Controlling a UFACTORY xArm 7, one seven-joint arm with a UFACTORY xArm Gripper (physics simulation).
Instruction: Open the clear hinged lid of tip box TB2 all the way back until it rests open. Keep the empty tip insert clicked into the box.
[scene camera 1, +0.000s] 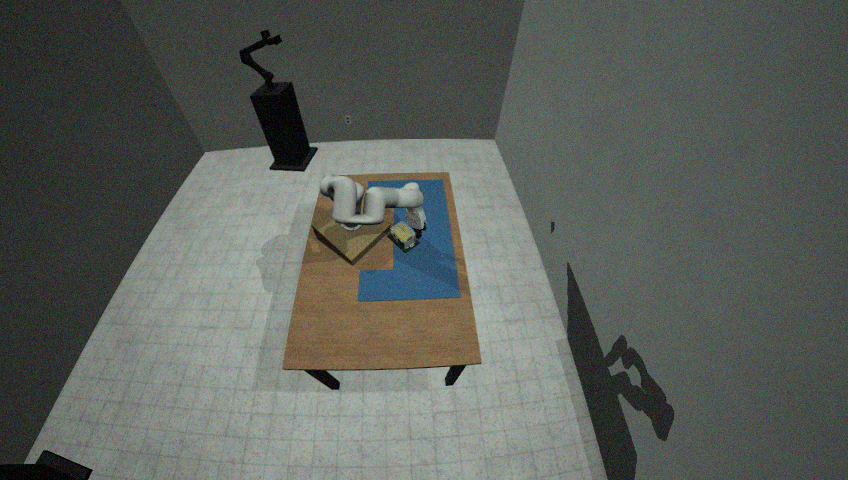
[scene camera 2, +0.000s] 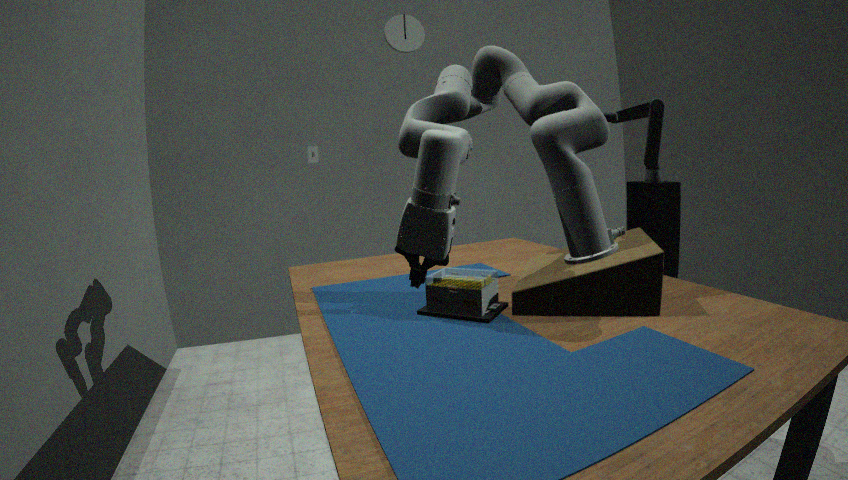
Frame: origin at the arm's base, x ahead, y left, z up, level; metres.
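Seen in the pictures: gripper, fingertip midpoint: (scene camera 1: 419, 237) (scene camera 2: 416, 284); arm's base, origin of the base link: (scene camera 2: 591, 254).
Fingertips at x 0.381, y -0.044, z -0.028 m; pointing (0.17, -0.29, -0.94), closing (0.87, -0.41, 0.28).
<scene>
Offsets run from my fingertips to a thing's middle. "pt": to the spot under its first point. Level surfaces: height alone.
The tip box @[0.089 m back, 0.021 m left, 0.022 m down] (scene camera 1: 408, 240) (scene camera 2: 454, 300) stands on a dark base plate @[pt 0.019 m back, 0.029 m left, 0.054 m down] (scene camera 2: 430, 313) on the blue mat. Its clear hinged lid @[pt 0.050 m back, 0.008 m left, 0.017 m up] (scene camera 2: 441, 274) is down over the box, and yellow @[0.088 m back, 0.021 m left, 0.008 m up] (scene camera 1: 402, 232) (scene camera 2: 461, 281) shows through it. A label naming the box cannot be read. My gripper (scene camera 1: 419, 234) (scene camera 2: 416, 285) is shut and empty. It points down close beside the box, on its left side in the scene camera 2 view, with the fingertips at about lid height. Whether the fingertips touch the lid cannot be told.
A wedge-shaped wooden base (scene camera 1: 352, 249) (scene camera 2: 589, 291) carries the arm beside the box. The blue mat @[0.060 m down] (scene camera 1: 410, 286) (scene camera 2: 452, 380) lies on the wooden table @[0.063 m down] (scene camera 1: 380, 333) (scene camera 2: 702, 303). A dark pedestal (scene camera 1: 282, 124) (scene camera 2: 652, 220) with another arm stands behind the table.
</scene>
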